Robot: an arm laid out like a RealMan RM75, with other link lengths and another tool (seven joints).
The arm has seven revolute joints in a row. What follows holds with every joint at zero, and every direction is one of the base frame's. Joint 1 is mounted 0.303 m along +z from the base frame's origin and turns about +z. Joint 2 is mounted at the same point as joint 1 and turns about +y. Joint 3 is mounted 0.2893 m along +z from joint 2 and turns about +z. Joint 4 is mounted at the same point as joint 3 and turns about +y. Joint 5 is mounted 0.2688 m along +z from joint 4 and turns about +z. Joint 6 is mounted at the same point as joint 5 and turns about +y. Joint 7 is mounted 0.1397 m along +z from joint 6 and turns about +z. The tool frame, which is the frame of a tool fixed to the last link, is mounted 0.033 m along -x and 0.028 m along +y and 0.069 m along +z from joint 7; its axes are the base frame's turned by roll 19.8, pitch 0 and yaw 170.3 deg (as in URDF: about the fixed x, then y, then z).
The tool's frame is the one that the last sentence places.
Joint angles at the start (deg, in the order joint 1, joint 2, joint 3, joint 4, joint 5, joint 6, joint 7):
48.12 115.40 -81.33 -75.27 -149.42 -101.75 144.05
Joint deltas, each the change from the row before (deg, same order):
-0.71 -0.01 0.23 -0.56 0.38 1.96 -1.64
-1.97 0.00 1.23 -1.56 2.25 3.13 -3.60
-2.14 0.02 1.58 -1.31 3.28 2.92 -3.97
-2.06 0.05 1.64 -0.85 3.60 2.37 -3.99
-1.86 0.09 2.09 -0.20 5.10 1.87 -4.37
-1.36 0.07 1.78 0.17 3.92 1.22 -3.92
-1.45 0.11 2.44 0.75 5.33 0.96 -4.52
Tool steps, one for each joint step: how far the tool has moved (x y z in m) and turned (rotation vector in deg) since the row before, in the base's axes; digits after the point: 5 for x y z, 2 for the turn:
-0.00114 0.00390 0.00078 0.72 1.20 2.12
-0.00340 0.00344 0.00427 0.85 3.73 3.68
-0.00358 0.00155 0.00550 0.64 4.41 3.48
-0.00205 -0.00013 0.00595 0.45 4.26 2.99
-0.00456 -0.00214 0.00692 -0.08 5.43 2.85
-0.00182 -0.00148 0.00674 0.16 3.98 2.43
-0.00243 -0.00222 0.00956 0.16 5.40 2.40

